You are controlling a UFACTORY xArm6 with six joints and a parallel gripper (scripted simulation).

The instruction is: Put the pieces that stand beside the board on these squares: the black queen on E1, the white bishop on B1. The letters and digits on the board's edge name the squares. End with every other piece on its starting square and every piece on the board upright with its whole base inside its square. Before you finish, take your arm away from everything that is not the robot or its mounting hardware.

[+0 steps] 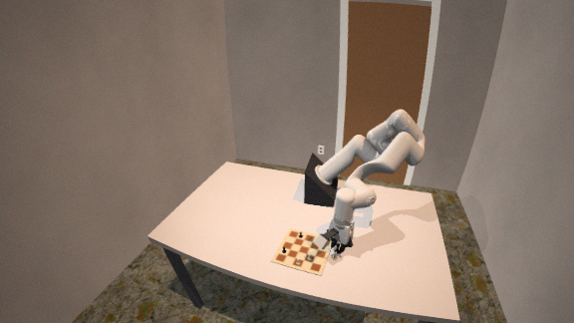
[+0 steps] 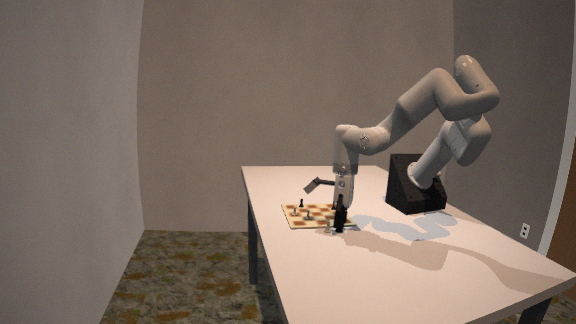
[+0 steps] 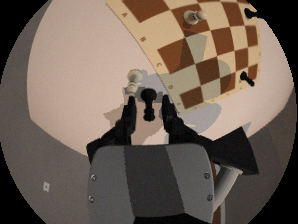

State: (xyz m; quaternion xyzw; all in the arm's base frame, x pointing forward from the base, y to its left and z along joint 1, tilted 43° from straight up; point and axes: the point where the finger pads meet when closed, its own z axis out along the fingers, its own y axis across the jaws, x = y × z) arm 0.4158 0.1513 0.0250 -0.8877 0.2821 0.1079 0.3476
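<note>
Now: hand 1 cm above the black queen. From my hand the other things lie so: chessboard: 14 cm to the right, 4 cm below, 2 cm ahead; white bishop: 4 cm ahead, 2 cm below.
</note>
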